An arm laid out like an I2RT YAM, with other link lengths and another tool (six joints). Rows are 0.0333 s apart.
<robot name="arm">
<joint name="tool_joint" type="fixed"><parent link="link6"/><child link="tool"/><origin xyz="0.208 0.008 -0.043" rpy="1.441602 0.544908 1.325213"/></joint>
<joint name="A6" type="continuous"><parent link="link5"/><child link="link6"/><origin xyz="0.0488 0 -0.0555"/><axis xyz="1 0 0"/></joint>
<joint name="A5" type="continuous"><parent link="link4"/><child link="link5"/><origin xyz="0.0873 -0.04 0.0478"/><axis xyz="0 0 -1"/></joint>
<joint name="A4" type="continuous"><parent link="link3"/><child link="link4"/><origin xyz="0.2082 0.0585 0.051"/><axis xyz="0 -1 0"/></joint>
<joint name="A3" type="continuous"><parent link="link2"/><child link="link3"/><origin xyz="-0.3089 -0.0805 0"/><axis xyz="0 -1 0"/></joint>
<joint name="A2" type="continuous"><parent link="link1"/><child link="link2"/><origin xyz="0.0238 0.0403 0.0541"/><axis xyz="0 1 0"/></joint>
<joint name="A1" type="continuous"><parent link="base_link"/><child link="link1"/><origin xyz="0 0 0.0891"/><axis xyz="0 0 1"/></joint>
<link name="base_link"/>
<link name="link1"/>
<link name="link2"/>
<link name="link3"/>
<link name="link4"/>
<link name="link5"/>
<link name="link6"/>
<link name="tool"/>
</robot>
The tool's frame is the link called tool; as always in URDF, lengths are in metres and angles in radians. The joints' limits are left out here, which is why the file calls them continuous.
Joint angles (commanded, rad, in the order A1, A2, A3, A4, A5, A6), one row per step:
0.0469, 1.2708, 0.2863, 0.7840, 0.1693, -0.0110
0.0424, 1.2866, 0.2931, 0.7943, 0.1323, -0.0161
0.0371, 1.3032, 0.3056, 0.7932, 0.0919, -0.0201
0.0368, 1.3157, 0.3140, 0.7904, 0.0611, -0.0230
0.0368, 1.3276, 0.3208, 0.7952, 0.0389, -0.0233
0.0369, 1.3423, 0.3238, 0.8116, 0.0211, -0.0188
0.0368, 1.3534, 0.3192, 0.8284, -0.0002, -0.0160
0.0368, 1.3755, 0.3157, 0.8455, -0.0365, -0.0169
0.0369, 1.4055, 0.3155, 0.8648, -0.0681, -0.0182
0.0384, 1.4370, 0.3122, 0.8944, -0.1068, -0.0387
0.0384, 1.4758, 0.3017, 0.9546, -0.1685, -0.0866
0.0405, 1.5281, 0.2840, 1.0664, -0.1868, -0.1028
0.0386, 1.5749, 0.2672, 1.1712, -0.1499, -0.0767
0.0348, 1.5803, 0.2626, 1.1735, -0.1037, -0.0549
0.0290, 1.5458, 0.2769, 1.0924, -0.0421, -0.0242
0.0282, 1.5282, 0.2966, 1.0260, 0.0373, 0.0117
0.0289, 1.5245, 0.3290, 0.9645, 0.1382, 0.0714
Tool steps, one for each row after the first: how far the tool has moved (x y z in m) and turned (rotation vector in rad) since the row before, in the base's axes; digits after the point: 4 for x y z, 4 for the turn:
0.0040, 0.0075, 0.0002, 0.0024, -0.0004, 0.0328
0.0040, 0.0081, -0.0011, 0.0040, 0.0058, 0.0351
0.0024, 0.0077, -0.0020, 0.0033, 0.0072, 0.0304
0.0027, 0.0058, 0.0000, 0.0044, 0.0005, 0.0218
0.0031, 0.0049, 0.0008, 0.0083, -0.0045, 0.0166
0.0008, 0.0056, -0.0012, 0.0071, -0.0009, 0.0202
0.0009, 0.0093, -0.0051, 0.0064, 0.0087, 0.0357
0.0020, 0.0082, -0.0061, 0.0052, 0.0110, 0.0312
0.0018, 0.0097, -0.0049, -0.0113, 0.0030, 0.0438
0.0022, 0.0137, -0.0014, -0.0318, -0.0187, 0.0707
0.0076, 0.0052, 0.0062, -0.0103, -0.0451, 0.0232
0.0089, -0.0087, 0.0067, 0.0211, -0.0360, -0.0424
0.0012, -0.0125, -0.0037, 0.0146, 0.0110, -0.0526
-0.0029, -0.0172, -0.0056, 0.0193, 0.0352, -0.0715
-0.0008, -0.0192, -0.0053, 0.0193, 0.0297, -0.0856
0.0019, -0.0230, -0.0031, 0.0356, 0.0212, -0.1107

